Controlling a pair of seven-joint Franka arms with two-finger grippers.
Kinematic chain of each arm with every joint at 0, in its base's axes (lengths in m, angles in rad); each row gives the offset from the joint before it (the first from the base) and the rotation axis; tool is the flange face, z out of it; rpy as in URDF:
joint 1: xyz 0 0 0.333 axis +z
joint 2: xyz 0 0 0 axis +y
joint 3: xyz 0 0 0.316 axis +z
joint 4: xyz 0.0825 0 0 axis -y
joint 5: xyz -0.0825 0 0.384 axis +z
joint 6: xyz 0 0 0 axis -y
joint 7: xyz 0.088 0 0 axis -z
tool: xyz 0 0 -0.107 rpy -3.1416 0 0
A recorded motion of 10 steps. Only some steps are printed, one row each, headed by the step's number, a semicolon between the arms.
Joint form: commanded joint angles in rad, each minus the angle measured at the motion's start. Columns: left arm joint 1, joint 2, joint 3, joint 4, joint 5, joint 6, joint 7; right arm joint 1, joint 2, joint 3, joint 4, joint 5, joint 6, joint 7.
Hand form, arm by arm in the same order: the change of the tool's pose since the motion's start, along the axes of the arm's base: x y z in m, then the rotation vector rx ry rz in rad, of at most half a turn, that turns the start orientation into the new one. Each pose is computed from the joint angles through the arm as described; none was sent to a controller.
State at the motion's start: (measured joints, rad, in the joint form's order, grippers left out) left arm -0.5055 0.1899 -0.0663 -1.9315 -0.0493 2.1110 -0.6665; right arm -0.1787 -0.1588 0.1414 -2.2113 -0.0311 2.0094 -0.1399
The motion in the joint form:
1: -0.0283 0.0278 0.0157 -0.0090 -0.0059 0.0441 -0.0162; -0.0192 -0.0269 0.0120 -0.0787 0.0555 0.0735 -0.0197
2: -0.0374 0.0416 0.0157 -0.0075 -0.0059 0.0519 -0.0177; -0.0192 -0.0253 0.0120 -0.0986 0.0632 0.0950 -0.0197
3: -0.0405 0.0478 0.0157 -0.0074 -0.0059 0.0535 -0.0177; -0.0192 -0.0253 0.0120 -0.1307 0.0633 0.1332 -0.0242
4: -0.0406 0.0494 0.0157 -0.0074 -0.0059 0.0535 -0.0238; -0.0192 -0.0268 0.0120 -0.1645 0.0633 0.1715 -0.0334
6: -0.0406 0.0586 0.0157 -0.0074 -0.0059 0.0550 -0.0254; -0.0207 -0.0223 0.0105 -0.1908 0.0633 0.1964 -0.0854
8: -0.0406 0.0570 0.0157 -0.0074 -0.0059 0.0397 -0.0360; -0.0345 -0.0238 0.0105 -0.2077 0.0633 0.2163 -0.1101
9: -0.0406 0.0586 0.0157 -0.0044 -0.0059 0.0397 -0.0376; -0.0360 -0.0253 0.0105 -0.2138 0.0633 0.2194 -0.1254
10: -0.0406 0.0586 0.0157 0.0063 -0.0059 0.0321 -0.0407; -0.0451 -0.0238 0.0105 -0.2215 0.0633 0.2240 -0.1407
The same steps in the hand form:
1: -0.0010 -0.0086 -0.0170 -0.0051 -0.0040 0.0088; -0.0123 -0.0002 -0.0172 0.0423 -0.0231 -0.0146
2: -0.0026 -0.0141 -0.0240 -0.0029 0.0000 0.0016; -0.0145 0.0000 -0.0253 0.0488 -0.0236 -0.0192
3: -0.0033 -0.0158 -0.0275 -0.0006 0.0039 -0.0014; -0.0183 -0.0003 -0.0365 0.0481 -0.0296 -0.0154
4: -0.0033 -0.0159 -0.0285 0.0005 0.0055 0.0046; -0.0231 -0.0005 -0.0477 0.0472 -0.0353 -0.0070
6: -0.0030 -0.0161 -0.0339 0.0046 0.0122 0.0063; -0.0273 -0.0021 -0.0593 0.0495 -0.0284 0.0412
8: -0.0044 -0.0152 -0.0342 0.0124 0.0241 0.0160; -0.0303 -0.0086 -0.0643 0.0490 -0.0325 0.0518
9: -0.0037 -0.0157 -0.0339 0.0117 0.0230 0.0177; -0.0318 -0.0093 -0.0660 0.0493 -0.0306 0.0654
10: -0.0021 -0.0168 -0.0297 0.0099 0.0207 0.0205; -0.0337 -0.0135 -0.0697 0.0503 -0.0259 0.0712

